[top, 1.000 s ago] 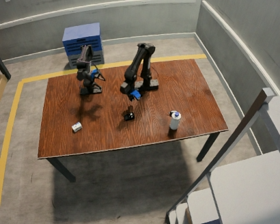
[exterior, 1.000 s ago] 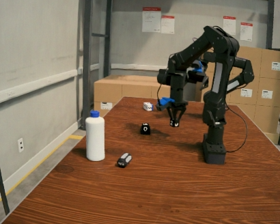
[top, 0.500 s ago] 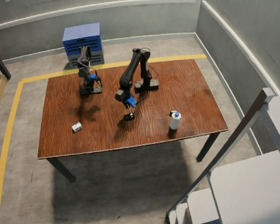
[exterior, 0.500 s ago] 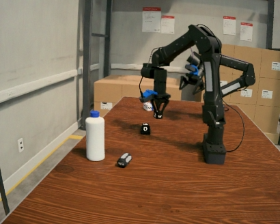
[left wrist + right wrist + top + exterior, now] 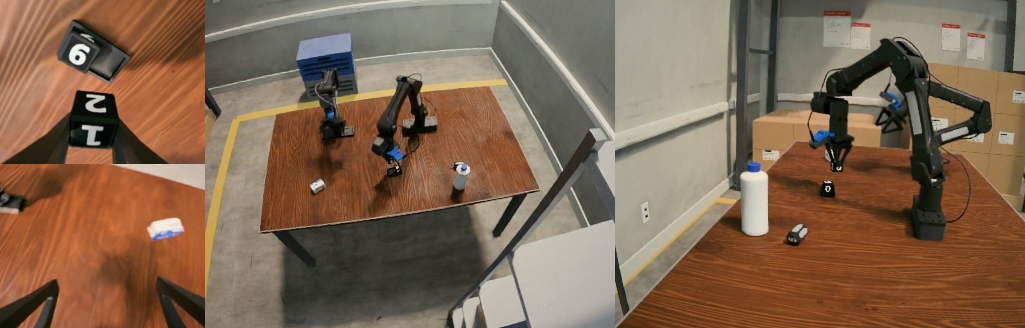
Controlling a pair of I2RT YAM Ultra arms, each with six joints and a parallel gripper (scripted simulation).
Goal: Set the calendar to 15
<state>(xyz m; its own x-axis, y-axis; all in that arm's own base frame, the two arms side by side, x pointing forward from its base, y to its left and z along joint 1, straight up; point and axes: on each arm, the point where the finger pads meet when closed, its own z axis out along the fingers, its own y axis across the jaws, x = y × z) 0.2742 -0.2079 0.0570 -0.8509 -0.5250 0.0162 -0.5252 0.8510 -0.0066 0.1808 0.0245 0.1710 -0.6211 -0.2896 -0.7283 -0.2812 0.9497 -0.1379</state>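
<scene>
The black calendar tray is 2 cm ahead of my left hand, 2 cm to the left of it and 9 cm below it. Round my left hand: white bottle 13 cm ahead, 36 cm to the left, 2 cm below.
</scene>
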